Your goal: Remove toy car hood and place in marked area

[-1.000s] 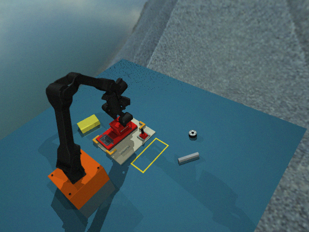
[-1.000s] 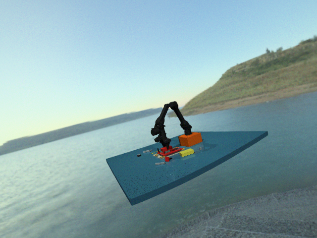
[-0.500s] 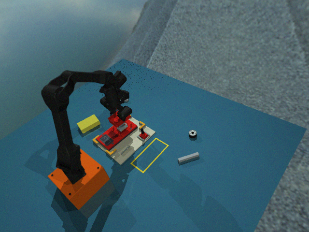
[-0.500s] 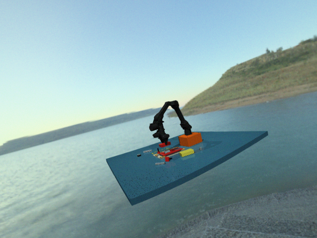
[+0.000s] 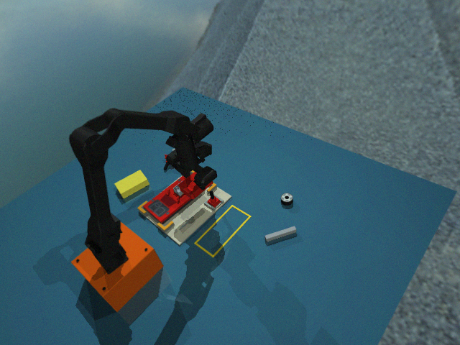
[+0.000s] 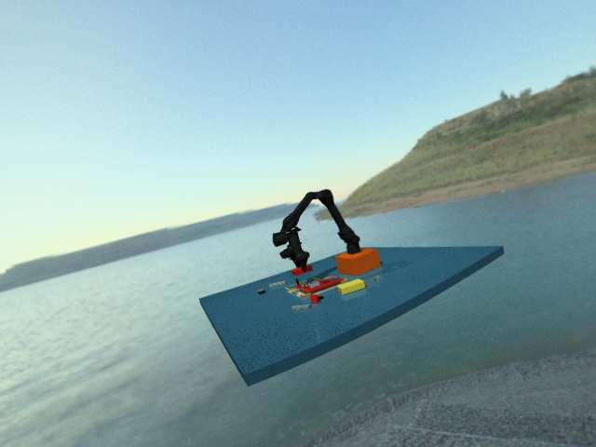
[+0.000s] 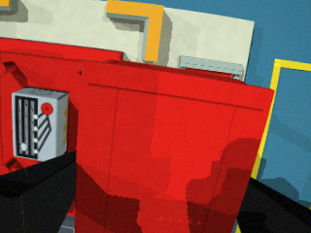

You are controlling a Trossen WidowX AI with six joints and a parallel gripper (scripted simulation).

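Right now my gripper tip is 2 cm past the grey engine block, 9 cm to the right of it and 8 cm above it. Also, from my gripper tip: dark ring: 20 cm ahead, 22 cm to the right, 9 cm below; yellow block: 13 cm behind, 27 cm to the left, 9 cm below; red hood: 1 cm above.
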